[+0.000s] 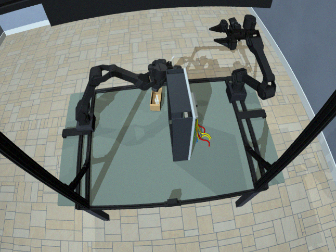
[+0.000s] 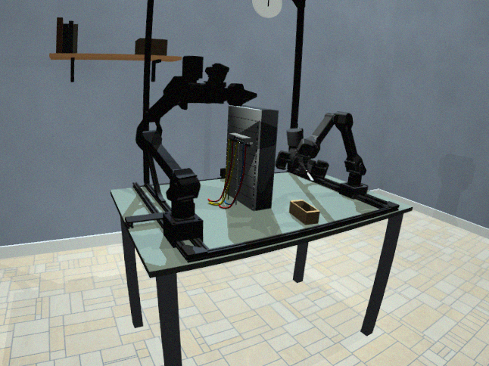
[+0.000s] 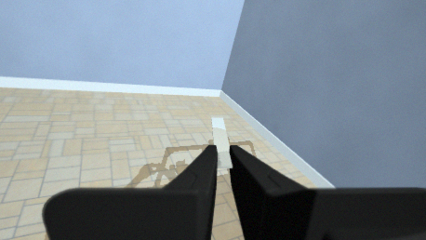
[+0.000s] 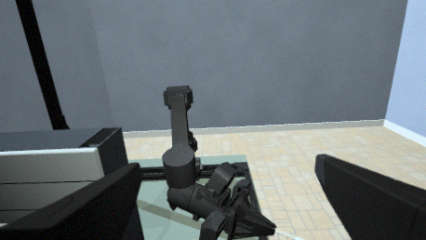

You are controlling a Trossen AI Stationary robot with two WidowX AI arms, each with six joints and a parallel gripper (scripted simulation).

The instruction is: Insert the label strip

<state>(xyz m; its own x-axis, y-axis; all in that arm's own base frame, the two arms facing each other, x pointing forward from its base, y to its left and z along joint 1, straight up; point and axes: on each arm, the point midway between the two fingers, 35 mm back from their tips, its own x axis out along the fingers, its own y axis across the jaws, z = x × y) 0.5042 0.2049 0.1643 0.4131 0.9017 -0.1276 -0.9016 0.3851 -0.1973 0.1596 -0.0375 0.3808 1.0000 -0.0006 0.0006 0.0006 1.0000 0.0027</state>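
Now: the blue-white label strip 5 cm ahead of my left hand, 3 cm to the right of it and 1 cm below it. The rest, counted from my left hand: box (7 cm behind, 9 cm to the left, 20 cm below).
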